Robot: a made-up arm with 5 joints.
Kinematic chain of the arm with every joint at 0, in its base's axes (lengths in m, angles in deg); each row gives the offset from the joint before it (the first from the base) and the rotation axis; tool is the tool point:
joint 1: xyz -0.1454 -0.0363 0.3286 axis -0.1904 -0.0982 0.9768
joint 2: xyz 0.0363 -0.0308 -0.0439 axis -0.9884 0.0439 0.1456
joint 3: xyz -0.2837 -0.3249 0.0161 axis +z
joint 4: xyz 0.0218 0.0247 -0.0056 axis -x
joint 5: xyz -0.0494 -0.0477 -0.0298 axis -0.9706 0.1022 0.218
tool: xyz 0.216 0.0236 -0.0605
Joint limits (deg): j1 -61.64..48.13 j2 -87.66..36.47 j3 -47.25..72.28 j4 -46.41..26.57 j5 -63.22..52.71
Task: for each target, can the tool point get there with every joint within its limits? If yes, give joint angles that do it. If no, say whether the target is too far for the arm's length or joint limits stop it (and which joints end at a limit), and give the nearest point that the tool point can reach.
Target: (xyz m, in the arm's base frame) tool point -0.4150 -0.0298 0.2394
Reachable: yes | joints -50.82 17.73 49.76 -33.62 28.34
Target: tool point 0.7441 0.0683 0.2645
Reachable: no: too far | nearest point 0.1293 -0.3469 0.3424 | short by 0.746 m
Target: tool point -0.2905 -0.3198 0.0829
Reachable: yes | joints -13.06 -23.59 -5.59 2.16 -25.00
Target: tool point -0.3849 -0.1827 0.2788
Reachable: yes | joints -41.49 24.17 36.78 1.32 10.10
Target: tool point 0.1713 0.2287 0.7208
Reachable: no: joint limits stop it (at a limit: joint 1, joint 2, joint 4, joint 5) | nearest point 0.0487 -0.2408 0.5276 | short by 0.522 m
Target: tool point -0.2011 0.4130 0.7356
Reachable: no: joint limits stop it (at a limit: joint 1, joint 2, joint 3, joint 4) | nearest point -0.1776 0.2665 0.2465 | short by 0.511 m
